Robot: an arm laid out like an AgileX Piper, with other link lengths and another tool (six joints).
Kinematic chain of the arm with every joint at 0, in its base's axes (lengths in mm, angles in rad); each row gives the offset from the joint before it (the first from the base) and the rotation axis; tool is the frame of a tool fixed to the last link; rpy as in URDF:
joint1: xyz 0 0 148.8 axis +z
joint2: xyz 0 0 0 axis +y
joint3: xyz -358.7 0 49 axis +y
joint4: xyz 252.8 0 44.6 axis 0.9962 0 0.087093
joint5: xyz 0 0 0 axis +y
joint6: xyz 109.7 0 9.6 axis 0.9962 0 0.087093
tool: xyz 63.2 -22 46.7 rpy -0.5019 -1.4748 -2.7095
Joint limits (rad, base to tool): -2.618..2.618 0..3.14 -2.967..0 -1.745..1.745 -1.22..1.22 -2.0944..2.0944
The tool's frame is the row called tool.
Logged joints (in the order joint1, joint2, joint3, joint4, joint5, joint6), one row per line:
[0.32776 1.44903 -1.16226 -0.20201 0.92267 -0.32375]
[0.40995 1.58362 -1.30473 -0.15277 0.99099 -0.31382]
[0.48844 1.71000 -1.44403 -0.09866 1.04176 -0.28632]
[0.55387 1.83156 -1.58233 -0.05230 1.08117 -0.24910]
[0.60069 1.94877 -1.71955 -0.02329 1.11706 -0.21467]
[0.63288 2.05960 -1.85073 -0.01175 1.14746 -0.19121]
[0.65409 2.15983 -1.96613 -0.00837 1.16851 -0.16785]
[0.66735 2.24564 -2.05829 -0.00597 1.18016 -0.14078]
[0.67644 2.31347 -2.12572 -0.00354 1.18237 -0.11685]
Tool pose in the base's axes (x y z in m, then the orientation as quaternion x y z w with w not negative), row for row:
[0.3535 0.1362 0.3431 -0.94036 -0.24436 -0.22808 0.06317]
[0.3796 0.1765 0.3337 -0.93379 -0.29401 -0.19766 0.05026]
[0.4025 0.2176 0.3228 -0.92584 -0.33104 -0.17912 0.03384]
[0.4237 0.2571 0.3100 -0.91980 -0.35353 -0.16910 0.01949]
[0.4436 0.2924 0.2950 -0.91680 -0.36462 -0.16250 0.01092]
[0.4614 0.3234 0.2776 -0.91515 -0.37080 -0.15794 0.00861]
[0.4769 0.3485 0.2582 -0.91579 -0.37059 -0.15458 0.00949]
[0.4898 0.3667 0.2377 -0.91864 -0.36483 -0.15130 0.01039]
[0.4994 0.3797 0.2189 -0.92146 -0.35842 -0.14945 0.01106]
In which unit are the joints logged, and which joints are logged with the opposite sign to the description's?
The joints are logged in radians. Opposite sign: joint4.
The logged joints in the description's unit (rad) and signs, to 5 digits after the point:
[0.32776 1.44903 -1.16226 0.20201 0.92267 -0.32375]
[0.40995 1.58362 -1.30473 0.15277 0.99099 -0.31382]
[0.48844 1.71000 -1.44403 0.09866 1.04176 -0.28632]
[0.55387 1.83156 -1.58233 0.05230 1.08117 -0.24910]
[0.60069 1.94877 -1.71955 0.02329 1.11706 -0.21467]
[0.63288 2.05960 -1.85073 0.01175 1.14746 -0.19121]
[0.65409 2.15983 -1.96613 0.00837 1.16851 -0.16785]
[0.66735 2.24564 -2.05829 0.00597 1.18016 -0.14078]
[0.67644 2.31347 -2.12572 0.00354 1.18237 -0.11685]

